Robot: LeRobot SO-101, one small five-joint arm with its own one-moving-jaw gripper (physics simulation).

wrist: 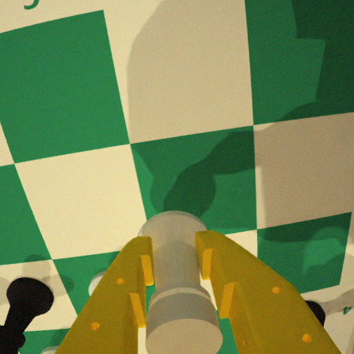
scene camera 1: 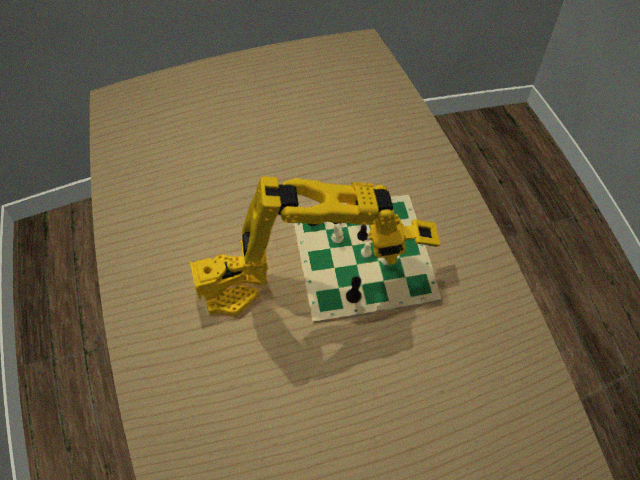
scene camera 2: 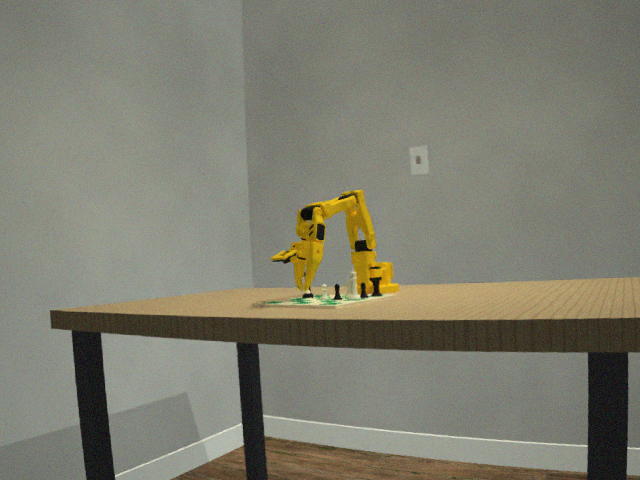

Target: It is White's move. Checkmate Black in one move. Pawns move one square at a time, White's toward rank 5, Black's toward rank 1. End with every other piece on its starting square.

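Observation:
My gripper is shut on a white rook-like piece, low over a green square on the board's right half; whether its base touches the board I cannot tell. The chessboard lies on the table. In scene camera 1, a white pawn and a black pawn stand left of the jaws. The tall white king stands further left, and the black king near the front edge. The forearm hides part of the back rows.
A black rook and another black pawn stand near the arm's base in scene camera 2. The wooden table surrounds the board. In the wrist view, a black piece stands at the lower left, and another black piece shows beside the right jaw.

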